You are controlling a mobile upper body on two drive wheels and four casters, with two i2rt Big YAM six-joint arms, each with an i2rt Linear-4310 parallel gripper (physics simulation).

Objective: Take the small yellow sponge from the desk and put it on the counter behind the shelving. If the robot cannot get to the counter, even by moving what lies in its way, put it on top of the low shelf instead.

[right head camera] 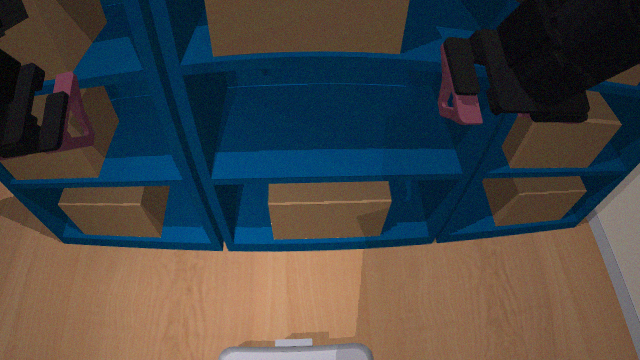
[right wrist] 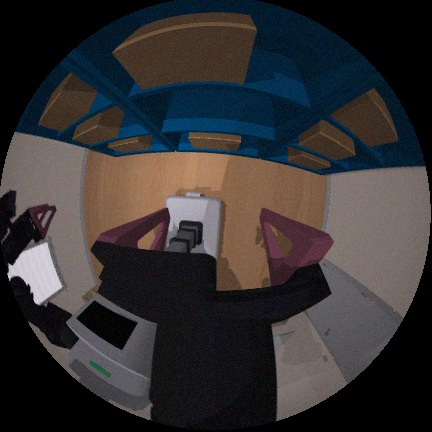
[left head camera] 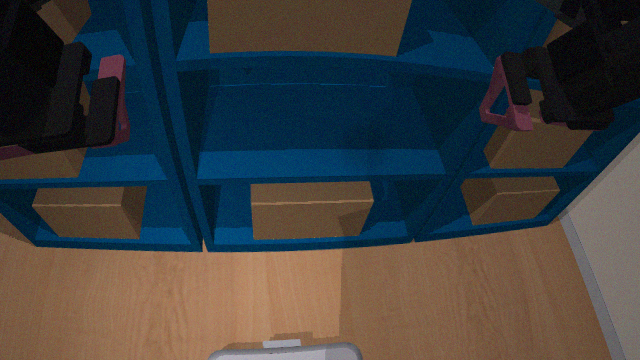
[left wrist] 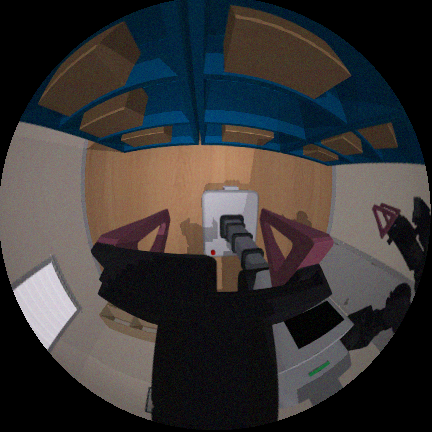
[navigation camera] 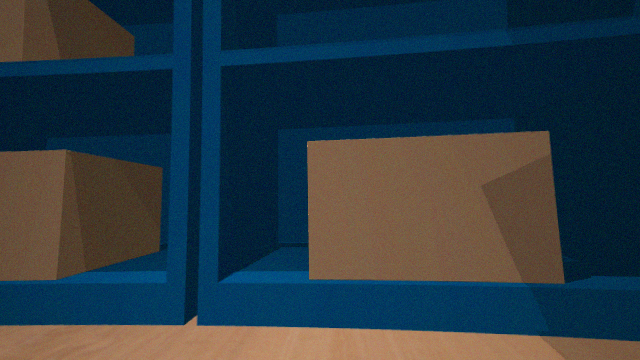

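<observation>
Blue shelving stands across the front, its units side by side with a very narrow gap. The low tan shelf shows partly at the lower left of the left wrist view. The yellow sponge and the counter do not show, and I cannot make out the desk. My left gripper is open and empty, raised in front of the left part of the shelving. My right gripper is open and empty, raised in front of the shelving farther right.
Brown boxes sit in the shelving compartments. A pale wall meets its right end. Wood floor lies between it and my light grey base. A bright window and a grey panel show behind.
</observation>
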